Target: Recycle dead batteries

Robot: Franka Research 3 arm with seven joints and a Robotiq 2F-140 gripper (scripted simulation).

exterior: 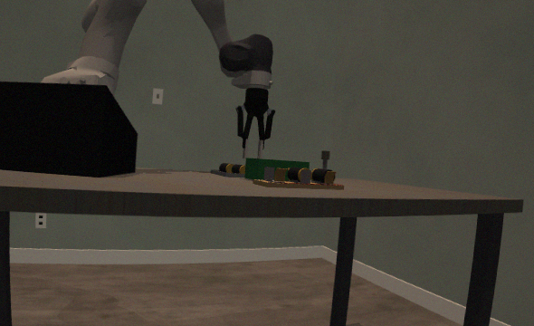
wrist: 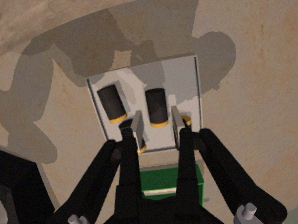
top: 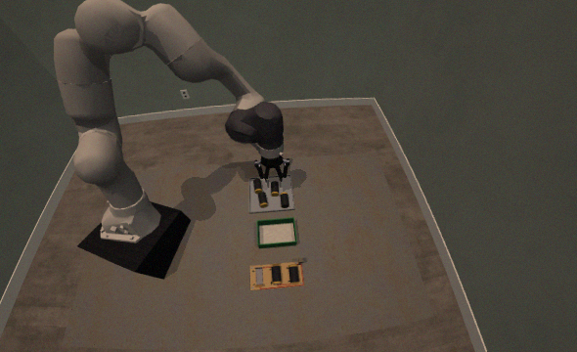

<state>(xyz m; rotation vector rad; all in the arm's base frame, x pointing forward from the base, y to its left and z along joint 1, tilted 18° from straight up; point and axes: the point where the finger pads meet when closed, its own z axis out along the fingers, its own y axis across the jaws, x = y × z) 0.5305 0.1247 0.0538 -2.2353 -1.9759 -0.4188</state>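
The grey tray is 20 mm behind my hand, 10 mm to the right of it and 80 mm below it. Round my hand: holder: 40 mm behind, 370 mm to the right, 80 mm below; green recycling box: 20 mm behind, 210 mm to the right, 70 mm below; bulb: 50 mm ahead, 340 mm to the right, 10 mm below.
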